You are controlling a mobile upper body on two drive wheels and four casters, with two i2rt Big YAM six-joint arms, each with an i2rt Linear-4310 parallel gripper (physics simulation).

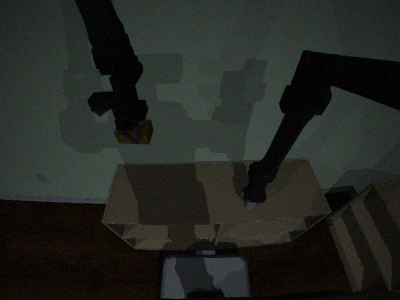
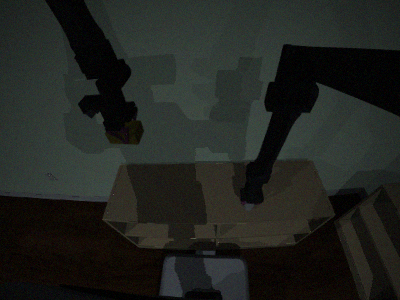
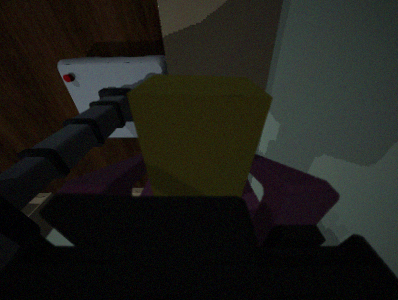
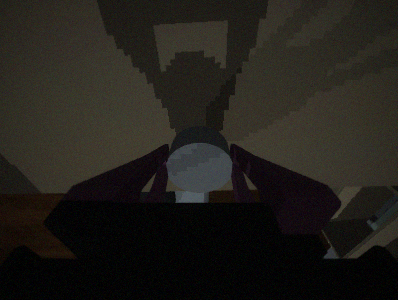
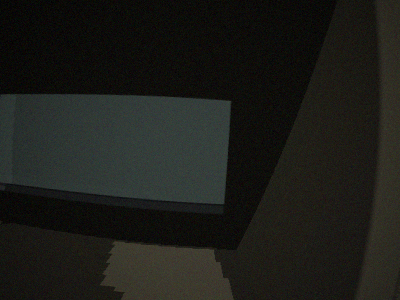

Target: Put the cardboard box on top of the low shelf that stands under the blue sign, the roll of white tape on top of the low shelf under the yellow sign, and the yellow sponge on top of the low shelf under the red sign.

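Frame: origin at the left arm's base, x ahead, y left, z up, level; metres.
Where they show: left gripper, fingertip midpoint: (image 1: 138,136) (image 2: 129,136) (image 3: 198,150); right gripper, fingertip midpoint: (image 1: 250,202) (image 2: 248,203) (image 4: 199,150).
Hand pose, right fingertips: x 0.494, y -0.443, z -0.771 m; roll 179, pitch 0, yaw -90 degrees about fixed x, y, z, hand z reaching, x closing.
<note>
Things, the pixels of their centre, and the offset from my right fingertips. "*": a spot on its surface instead. Level surfaces: height alone.
- yellow sponge, body centre: (image 3: 198,154) (image 1: 134,131) (image 2: 125,132) dx +0.008, dy +0.454, dz +0.474 m
- white tape, body centre: (image 4: 199,160) (image 2: 248,204) (image 1: 250,203) dx -0.007, dy +0.000, dz +0.004 m
- low wooden shelf, surface height: dz -0.029 m
- second wooden shelf unit, surface spot: (image 2: 352,245) * dx -0.120, dy -0.907, dz -0.559 m
My left gripper (image 1: 132,133) (image 2: 121,134) is shut on the yellow sponge (image 1: 145,133) (image 2: 135,132) (image 3: 200,135), held in the air before the pale wall, left of and behind the low shelf. My right gripper (image 1: 248,198) (image 4: 199,150) is shut on the roll of white tape (image 1: 250,205) (image 2: 248,206) (image 4: 200,169). The tape is upright between the fingertips, over the right half of the top of the low wooden shelf (image 1: 220,175) (image 2: 220,175) (image 4: 300,150), close to the board; I cannot tell whether it touches. The cardboard box and the coloured signs do not show.
A second wooden shelf unit (image 1: 348,240) (image 2: 352,245) stands angled at the right. The robot's pale base (image 1: 232,275) (image 2: 232,275) (image 3: 95,80) is close to the low shelf's open front. The pale wall (image 1: 30,125) (image 2: 30,125) rises behind the shelf.
</note>
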